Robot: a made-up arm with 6 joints.
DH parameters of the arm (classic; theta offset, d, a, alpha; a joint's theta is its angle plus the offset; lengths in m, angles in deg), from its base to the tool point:
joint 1: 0 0.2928 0 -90
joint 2: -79.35 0 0.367 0
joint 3: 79.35 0 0.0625 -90
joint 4: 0 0.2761 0 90
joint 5: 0 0 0.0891 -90
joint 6: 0 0.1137 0 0
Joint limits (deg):
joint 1: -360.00..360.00
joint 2: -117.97..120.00
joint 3: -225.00..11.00
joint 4: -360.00..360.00
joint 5: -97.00..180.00
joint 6: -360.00..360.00
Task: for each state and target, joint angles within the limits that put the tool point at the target. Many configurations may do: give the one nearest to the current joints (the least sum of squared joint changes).
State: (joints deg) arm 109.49 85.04 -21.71 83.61 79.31 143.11
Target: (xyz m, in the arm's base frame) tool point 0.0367 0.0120 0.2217
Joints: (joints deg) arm 134.90 50.47 11.00 100.05 24.06 143.11
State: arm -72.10 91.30 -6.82 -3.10 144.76 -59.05
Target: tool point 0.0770 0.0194 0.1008
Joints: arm -58.78 112.90 -33.04 31.70 128.04 -59.05
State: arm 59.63 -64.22 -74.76 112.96 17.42 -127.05
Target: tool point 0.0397 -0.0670 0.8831
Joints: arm 64.41 -57.25 -83.61 109.05 9.78 -127.05
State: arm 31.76 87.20 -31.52 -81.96 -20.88 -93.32
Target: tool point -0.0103 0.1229 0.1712
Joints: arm 20.06 77.04 -1.04 -95.28 -17.72 -93.32
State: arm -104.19 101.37 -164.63 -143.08 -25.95 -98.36
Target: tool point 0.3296 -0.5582 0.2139
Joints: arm -68.32 82.15 -168.15 -136.15 -51.36 -98.36
